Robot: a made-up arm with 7 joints.
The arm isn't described. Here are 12 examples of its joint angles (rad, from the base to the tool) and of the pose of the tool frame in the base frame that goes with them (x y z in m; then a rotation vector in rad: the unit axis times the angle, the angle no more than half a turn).
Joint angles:
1: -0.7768 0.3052 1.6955 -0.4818 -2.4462 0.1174 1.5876
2: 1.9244 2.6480 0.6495 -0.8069 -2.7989 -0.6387 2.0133
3: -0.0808 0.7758 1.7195 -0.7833 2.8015 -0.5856 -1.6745
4: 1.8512 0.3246 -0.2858 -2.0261 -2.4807 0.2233 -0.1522
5: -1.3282 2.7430 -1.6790 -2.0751 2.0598 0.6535 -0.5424
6: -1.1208 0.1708 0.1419 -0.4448 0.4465 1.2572 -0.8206
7: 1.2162 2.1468 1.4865 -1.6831 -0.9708 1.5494 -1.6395
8: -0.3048 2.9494 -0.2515 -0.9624 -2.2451 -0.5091 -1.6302
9: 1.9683 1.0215 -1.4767 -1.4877 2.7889 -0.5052 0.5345
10: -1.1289 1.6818 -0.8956 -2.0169 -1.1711 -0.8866 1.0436
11: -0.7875 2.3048 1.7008 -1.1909 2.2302 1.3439 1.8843
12: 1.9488 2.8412 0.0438 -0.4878 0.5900 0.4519 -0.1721
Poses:
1: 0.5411 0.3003 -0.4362 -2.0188 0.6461 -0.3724
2: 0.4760 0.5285 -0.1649 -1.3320 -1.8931 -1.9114
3: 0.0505 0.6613 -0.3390 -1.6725 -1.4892 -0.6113
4: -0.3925 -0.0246 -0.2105 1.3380 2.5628 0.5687
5: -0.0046 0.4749 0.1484 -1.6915 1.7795 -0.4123
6: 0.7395 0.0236 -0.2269 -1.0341 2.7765 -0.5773
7: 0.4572 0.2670 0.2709 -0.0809 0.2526 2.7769
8: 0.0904 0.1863 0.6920 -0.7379 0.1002 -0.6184
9: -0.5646 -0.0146 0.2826 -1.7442 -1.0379 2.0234
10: 0.4126 0.2173 0.1687 1.3487 2.0052 -0.2124
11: -0.3653 0.3152 0.4989 0.8094 -1.1667 2.2415
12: 0.5457 0.4983 -0.1265 0.7017 1.9544 1.9262
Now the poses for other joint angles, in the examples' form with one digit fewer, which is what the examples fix.
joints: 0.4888 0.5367 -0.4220 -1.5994 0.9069 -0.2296 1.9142
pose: 0.063 0.188 -0.552 2.137 0.789 1.296
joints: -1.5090 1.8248 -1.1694 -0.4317 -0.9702 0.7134 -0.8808
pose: 0.192 0.671 0.312 -0.259 1.009 2.825
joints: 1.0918 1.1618 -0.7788 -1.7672 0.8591 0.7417 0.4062
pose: -0.285 0.319 -0.338 1.921 -1.502 -0.585
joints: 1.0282 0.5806 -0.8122 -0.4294 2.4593 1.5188 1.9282
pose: -0.598 0.272 -0.320 0.501 2.298 -1.563
